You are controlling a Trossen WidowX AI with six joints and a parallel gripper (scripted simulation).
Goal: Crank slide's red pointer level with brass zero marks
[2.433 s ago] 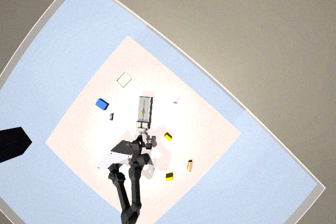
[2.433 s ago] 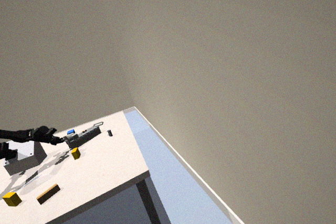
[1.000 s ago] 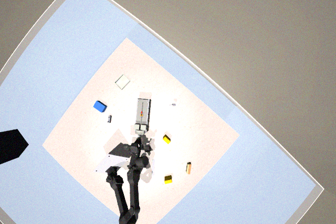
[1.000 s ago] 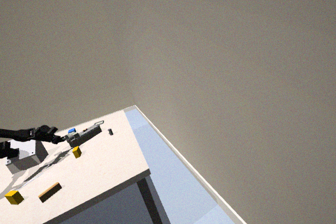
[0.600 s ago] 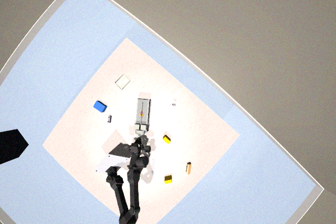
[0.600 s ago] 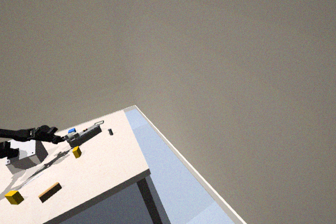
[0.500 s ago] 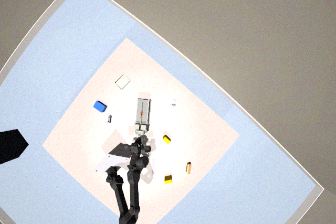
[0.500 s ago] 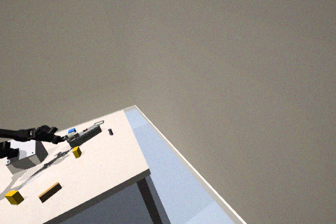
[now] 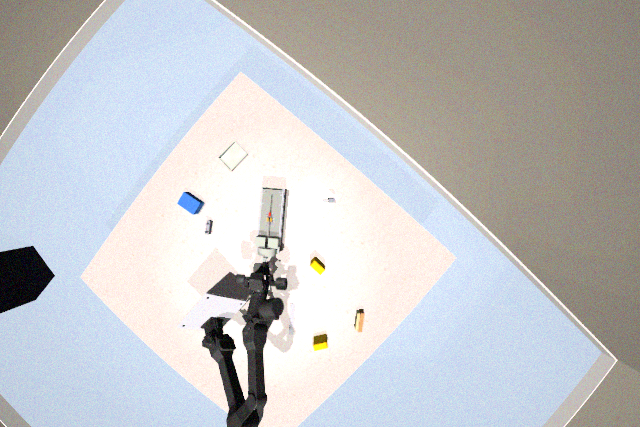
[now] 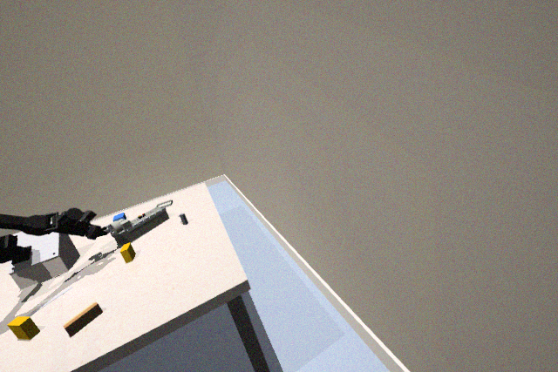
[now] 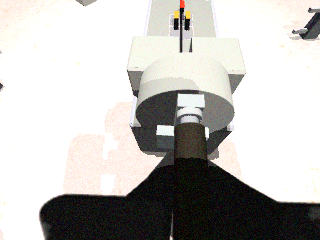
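Now: the crank 2 cm above my gripper tip. Round my gripper tip: blue block 41 cm to the left, 10 cm behind, 7 cm below; dark brown crank handle 3 cm above, 1 cm to the right, 1 cm behind; red pointer 14 cm ahead, 12 cm to the left, 1 cm below.
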